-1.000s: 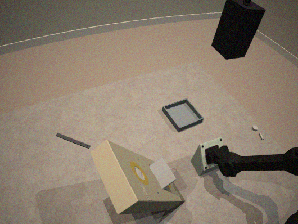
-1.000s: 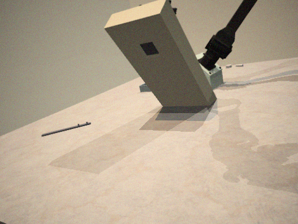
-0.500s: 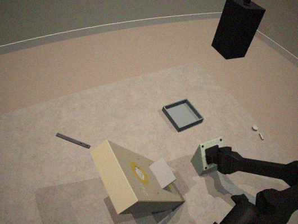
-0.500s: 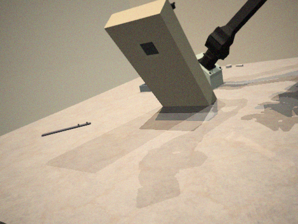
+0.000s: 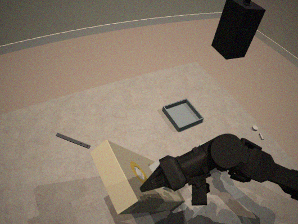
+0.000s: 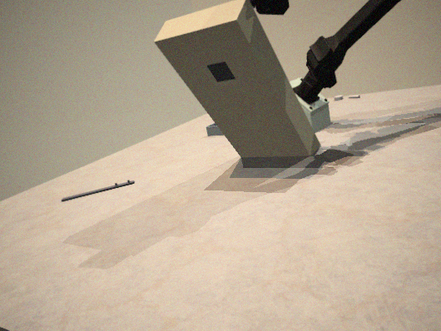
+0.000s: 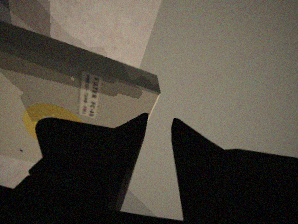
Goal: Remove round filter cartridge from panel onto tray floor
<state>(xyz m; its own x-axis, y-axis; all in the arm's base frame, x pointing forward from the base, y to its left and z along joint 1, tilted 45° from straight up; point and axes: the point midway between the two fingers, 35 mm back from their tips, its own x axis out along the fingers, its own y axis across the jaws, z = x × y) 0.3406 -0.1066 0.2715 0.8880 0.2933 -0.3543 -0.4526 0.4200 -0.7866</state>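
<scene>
Right now the round grey filter cartridge is 110 mm below my gripper tip, 80 mm to the right of it and 20 mm behind it. From my gripper tip the other things lie so: grey tray (410 mm behind, 400 mm to the right, 340 mm below); cream service panel (180 mm below, 80 mm to the right, 60 mm behind).
</scene>
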